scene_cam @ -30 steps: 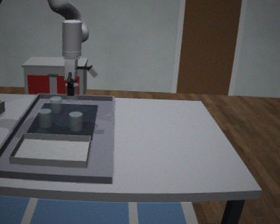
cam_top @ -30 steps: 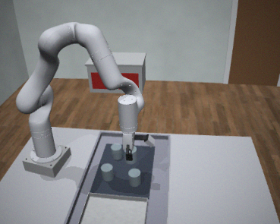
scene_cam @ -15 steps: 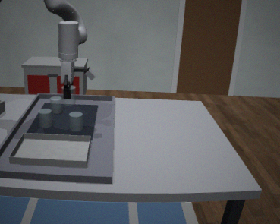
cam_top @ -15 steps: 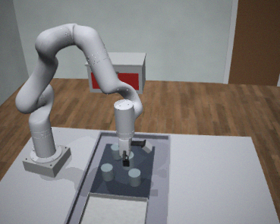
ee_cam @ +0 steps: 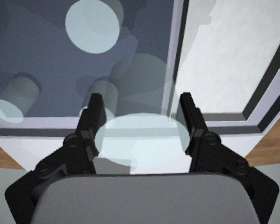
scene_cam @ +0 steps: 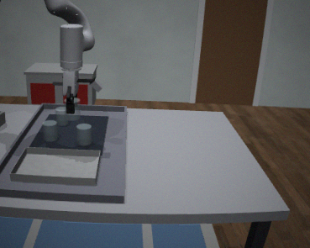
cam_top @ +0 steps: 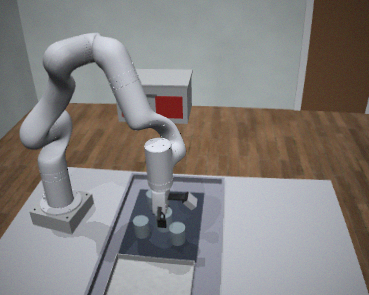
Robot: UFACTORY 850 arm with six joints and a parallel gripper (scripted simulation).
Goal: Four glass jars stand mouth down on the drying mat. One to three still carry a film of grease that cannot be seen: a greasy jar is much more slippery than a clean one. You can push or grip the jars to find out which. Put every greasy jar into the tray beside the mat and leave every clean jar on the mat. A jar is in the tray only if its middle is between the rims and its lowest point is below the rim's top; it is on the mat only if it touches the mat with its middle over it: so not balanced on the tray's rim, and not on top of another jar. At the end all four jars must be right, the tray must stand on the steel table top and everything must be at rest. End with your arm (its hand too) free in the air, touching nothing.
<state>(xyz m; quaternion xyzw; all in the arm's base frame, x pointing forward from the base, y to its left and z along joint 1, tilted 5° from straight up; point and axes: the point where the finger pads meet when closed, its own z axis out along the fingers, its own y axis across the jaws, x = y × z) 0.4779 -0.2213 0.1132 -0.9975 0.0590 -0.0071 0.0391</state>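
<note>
Right now my hand is 17 cm above the white tray, 16 cm to the left of it and 5 cm past it. Also, from my hand: dark drying mat 18 cm below, 16 cm to the left, 1 cm behind.
</note>
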